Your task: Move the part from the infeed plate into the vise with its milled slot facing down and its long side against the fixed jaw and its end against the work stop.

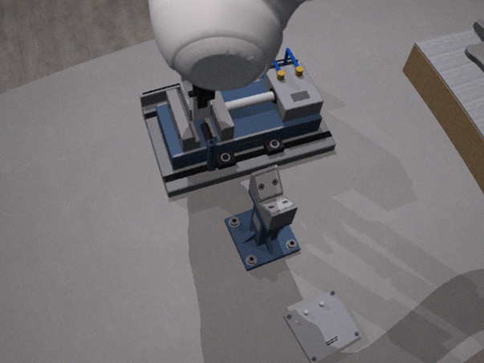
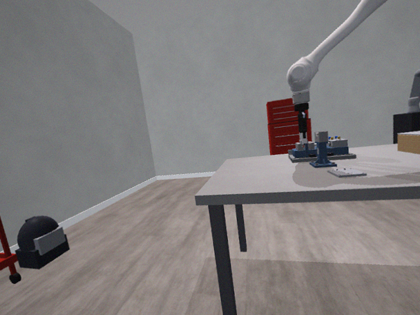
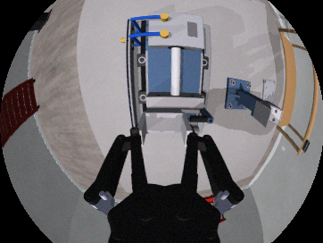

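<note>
Right now the part is 3 cm below my hand. The rest, counted from my hand: work stop: 7 cm to the left, 3 cm below, 1 cm ahead; then moving jaw: 4 cm below, 3 cm to the left, 3 cm behind; then fixed jaw: 4 cm below, 3 cm ahead, 1 cm to the left.
</note>
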